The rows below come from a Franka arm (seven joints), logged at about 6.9 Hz.
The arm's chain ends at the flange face. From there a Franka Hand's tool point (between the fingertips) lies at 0.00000 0.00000 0.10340 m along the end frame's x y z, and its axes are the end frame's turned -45 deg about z.
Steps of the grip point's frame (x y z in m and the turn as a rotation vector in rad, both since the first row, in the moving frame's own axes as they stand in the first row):
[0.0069, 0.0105, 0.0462, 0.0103, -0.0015, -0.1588]
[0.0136, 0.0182, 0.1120, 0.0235, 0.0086, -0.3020]
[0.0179, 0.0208, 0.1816, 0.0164, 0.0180, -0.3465]
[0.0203, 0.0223, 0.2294, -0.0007, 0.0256, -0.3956]
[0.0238, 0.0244, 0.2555, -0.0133, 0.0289, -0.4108]
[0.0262, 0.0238, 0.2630, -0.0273, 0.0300, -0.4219]
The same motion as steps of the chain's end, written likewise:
[0.0132, 0.0031, 0.0462, 0.0062, -0.0083, -0.1588]
[0.0239, 0.0054, 0.1120, 0.0227, -0.0105, -0.3020]
[0.0277, 0.0045, 0.1816, 0.0243, 0.0011, -0.3465]
[0.0286, 0.0036, 0.2294, 0.0176, 0.0186, -0.3956]
[0.0313, 0.0022, 0.2556, 0.0110, 0.0298, -0.4108]
[0.0313, -0.0006, 0.2631, 0.0019, 0.0405, -0.4219]

